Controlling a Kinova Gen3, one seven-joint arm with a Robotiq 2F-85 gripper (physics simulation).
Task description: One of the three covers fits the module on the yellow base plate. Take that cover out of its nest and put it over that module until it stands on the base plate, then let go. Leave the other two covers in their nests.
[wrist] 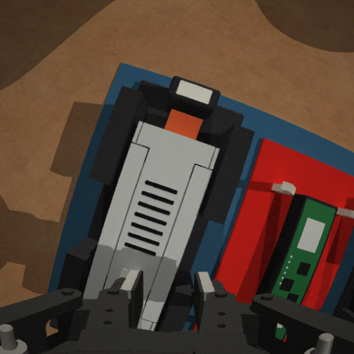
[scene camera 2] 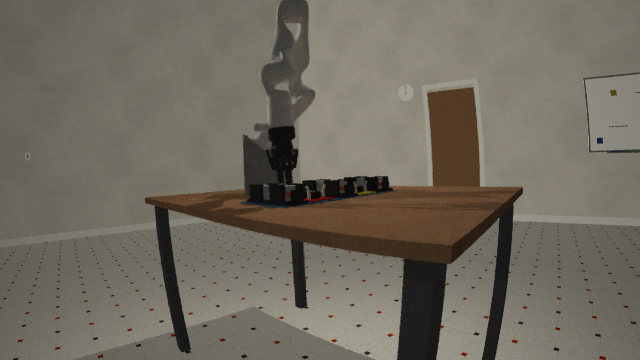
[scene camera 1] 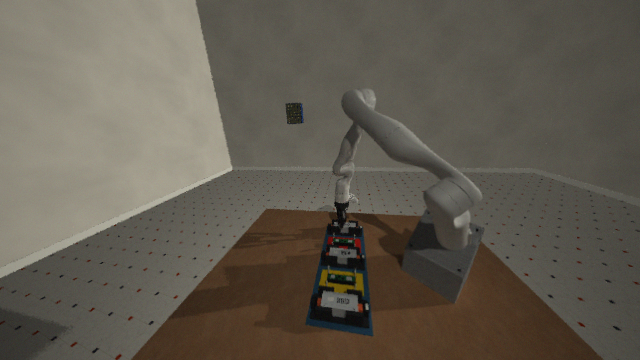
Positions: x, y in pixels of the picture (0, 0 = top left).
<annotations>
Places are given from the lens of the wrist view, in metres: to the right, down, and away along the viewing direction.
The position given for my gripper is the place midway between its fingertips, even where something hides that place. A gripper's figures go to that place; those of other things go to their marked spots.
my gripper [wrist: 168, 287]: -0.01, 0.06, 0.16
grey cover [wrist: 155, 203]: -0.01, 0.01, 0.16
red base plate [wrist: 259, 221]: 0.06, 0.03, 0.20
The marked spots on the grey cover and the red base plate are 0.09 m apart.
</annotations>
